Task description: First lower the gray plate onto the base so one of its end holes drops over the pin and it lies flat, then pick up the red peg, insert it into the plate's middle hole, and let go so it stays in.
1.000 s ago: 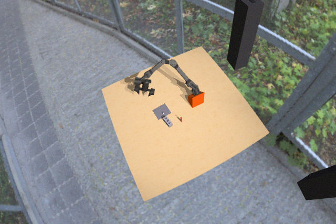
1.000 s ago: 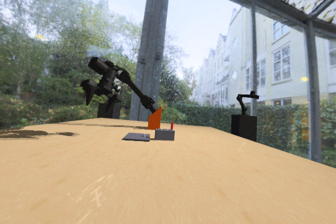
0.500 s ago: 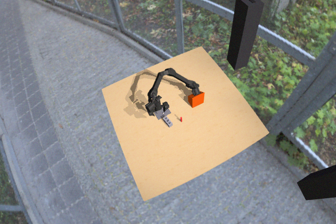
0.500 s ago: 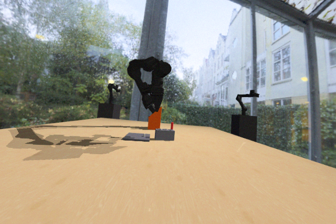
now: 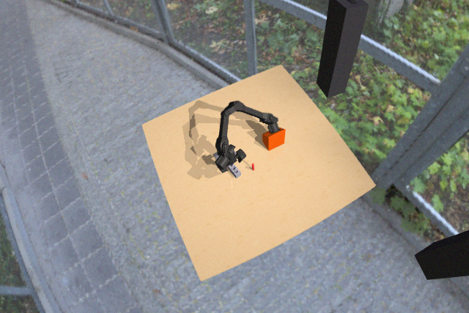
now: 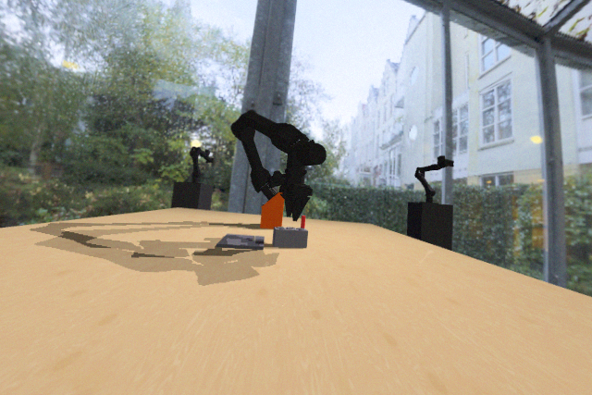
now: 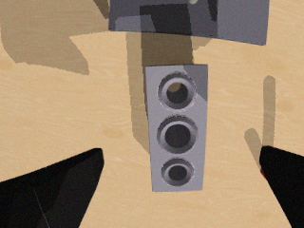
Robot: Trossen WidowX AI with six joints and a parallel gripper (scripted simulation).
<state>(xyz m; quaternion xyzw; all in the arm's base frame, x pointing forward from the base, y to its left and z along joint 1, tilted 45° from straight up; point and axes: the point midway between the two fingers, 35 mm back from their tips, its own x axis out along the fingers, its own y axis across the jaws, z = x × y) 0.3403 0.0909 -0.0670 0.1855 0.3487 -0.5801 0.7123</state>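
Right now the gray plate is 4 cm below my gripper tip. From my gripper tip the other things lie so: dark flat base (12 cm to the right, 7 cm below, 2 cm ahead); red peg (12 cm behind, 4 cm below, 3 cm to the left).
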